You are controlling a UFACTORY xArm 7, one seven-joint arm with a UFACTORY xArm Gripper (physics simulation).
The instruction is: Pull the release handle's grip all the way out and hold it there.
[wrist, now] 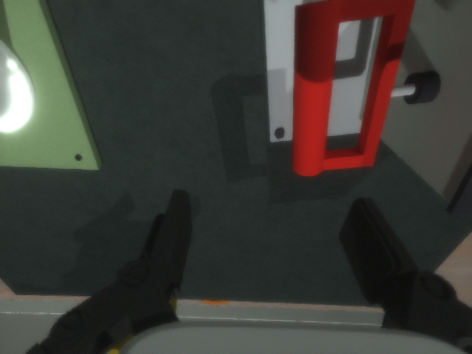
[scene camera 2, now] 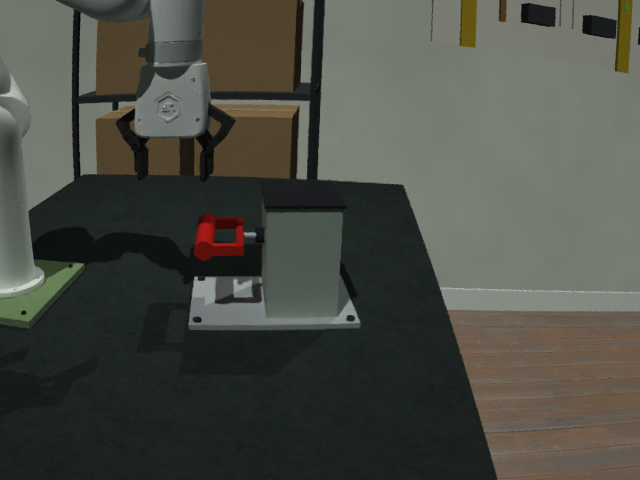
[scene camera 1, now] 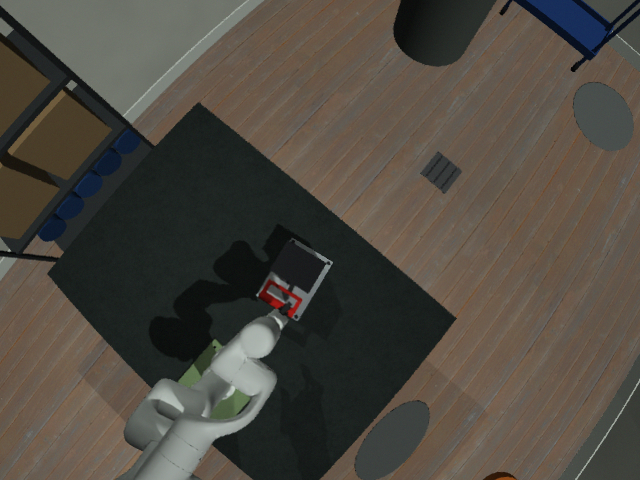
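Note:
The red release handle has a round grip bar [scene camera 1: 269, 299] [scene camera 2: 205, 236] [wrist: 312, 100] at its outer end. A short pale rod [scene camera 2: 249, 235] [wrist: 402, 91] joins the handle to a grey-green housing [scene camera 2: 302, 263] [wrist: 425, 145] with a black top. Only a short length of rod shows. The housing stands on a light base plate [scene camera 1: 308, 302] [scene camera 2: 227, 316] [wrist: 280, 40]. My gripper [scene camera 2: 173, 177] [wrist: 268, 213] is open and empty, pointing down. In the scene camera 2 view it is above the grip's height, mostly to its left. The fingers touch nothing. In the scene camera 1 view the arm largely hides them.
The arm's green mounting plate [scene camera 1: 196, 369] [scene camera 2: 56, 289] [wrist: 45, 100] lies on the dark surface [scene camera 1: 180, 206] [scene camera 2: 310, 403], on the grip's side of the housing. A shelf rack [scene camera 2: 316, 77] with cardboard boxes [scene camera 2: 258, 144] stands in the background. The housing's black top [scene camera 1: 299, 266] rises beside the handle.

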